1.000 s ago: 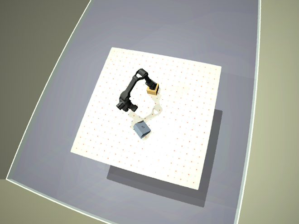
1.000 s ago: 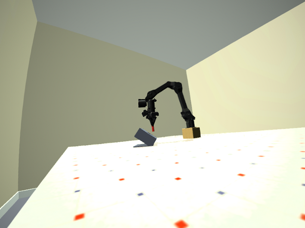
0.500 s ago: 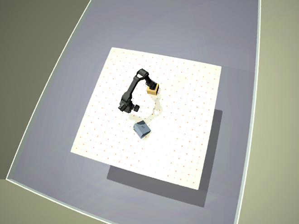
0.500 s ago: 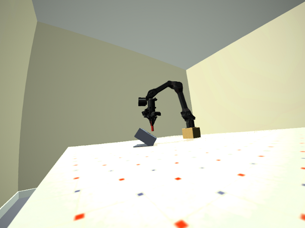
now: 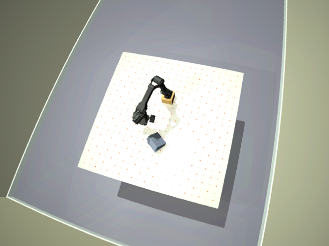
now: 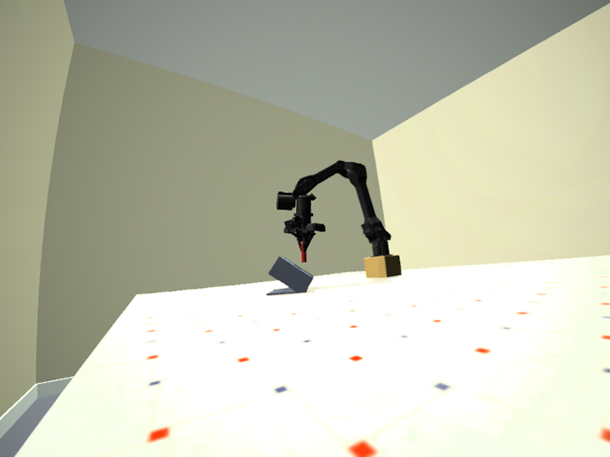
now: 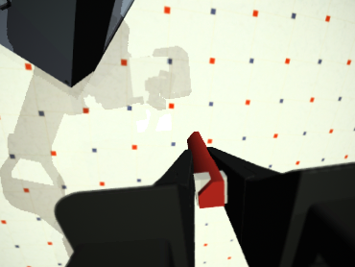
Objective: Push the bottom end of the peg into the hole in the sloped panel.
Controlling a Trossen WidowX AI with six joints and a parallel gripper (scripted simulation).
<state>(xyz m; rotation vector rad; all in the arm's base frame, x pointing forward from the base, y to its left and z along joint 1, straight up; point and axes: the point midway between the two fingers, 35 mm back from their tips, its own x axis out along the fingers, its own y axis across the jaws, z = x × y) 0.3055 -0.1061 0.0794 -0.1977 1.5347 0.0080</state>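
My gripper tip is 130 mm short of the sloped panel, 140 mm to the right of it and 80 mm above it. The rest, counted from my gripper tip: peg (20 mm above).
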